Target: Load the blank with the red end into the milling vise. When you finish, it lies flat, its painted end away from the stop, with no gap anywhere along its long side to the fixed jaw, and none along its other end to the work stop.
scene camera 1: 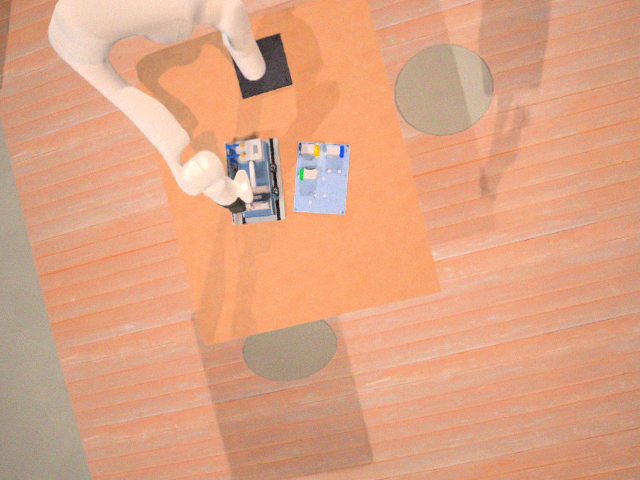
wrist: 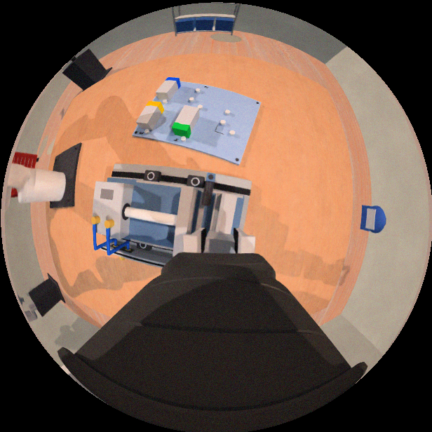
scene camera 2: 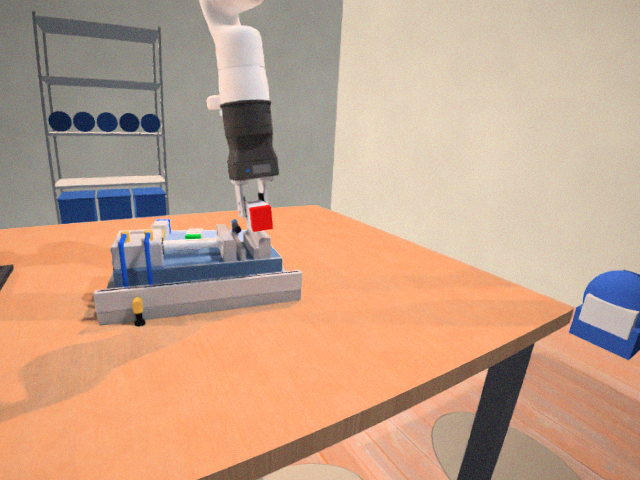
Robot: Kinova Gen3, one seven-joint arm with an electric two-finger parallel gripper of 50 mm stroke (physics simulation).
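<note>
The blank with the red end [scene camera 2: 260, 217] [wrist: 220, 243] is held crosswise between the fingers of my gripper [scene camera 2: 253, 206] [wrist: 219, 236]. Its red end faces scene camera 2, away from the work stop [scene camera 2: 235, 226] [wrist: 207, 192]. In the scene camera 2 view it shows just above the fixed jaw [scene camera 2: 262, 249] [wrist: 227, 212], at the right end of the milling vise [scene camera 1: 281, 204] [scene camera 2: 201, 292] [wrist: 155, 194]. The moving jaw [scene camera 2: 225, 242] [wrist: 186, 210] stands to the left, with a gap between the jaws. The fingers and my gripper body hide the blank's underside and the near part of the gap.
A light blue board [scene camera 1: 333, 198] [wrist: 242, 131] beyond the vise carries blanks with yellow [scene camera 1: 310, 149] [wrist: 149, 118], blue [scene camera 1: 333, 150] [wrist: 167, 90] and green [scene camera 1: 309, 174] [wrist: 187, 118] ends, plus small white pegs. Blue hoses [scene camera 2: 123, 260] [wrist: 95, 237] rise at the vise's left end. A black plate [scene camera 1: 276, 62] [wrist: 67, 175] lies farther left.
</note>
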